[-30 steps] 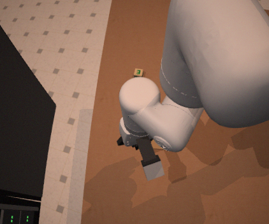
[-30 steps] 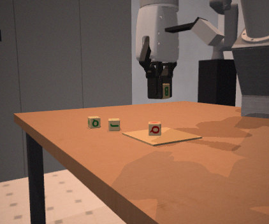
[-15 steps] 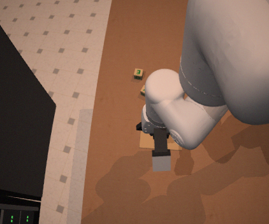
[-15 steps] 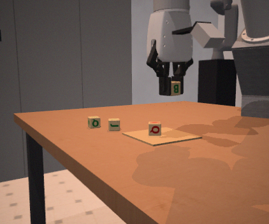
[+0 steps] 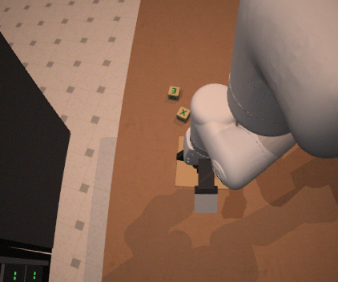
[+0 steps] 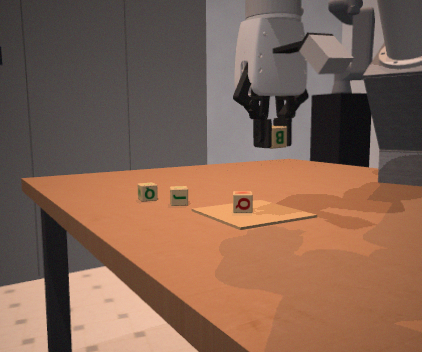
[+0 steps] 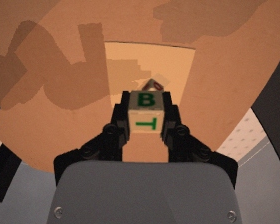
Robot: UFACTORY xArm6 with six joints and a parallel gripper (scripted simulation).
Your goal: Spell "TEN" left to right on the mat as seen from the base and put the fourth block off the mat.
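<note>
The tan mat lies 50 mm to the right of my hand and 130 mm below it. The rest, counted from my hand: X block: 70 mm ahead, 170 mm to the right, 110 mm below; then E block: 110 mm ahead, 240 mm to the right, 110 mm below; then T block: 10 mm below.
</note>
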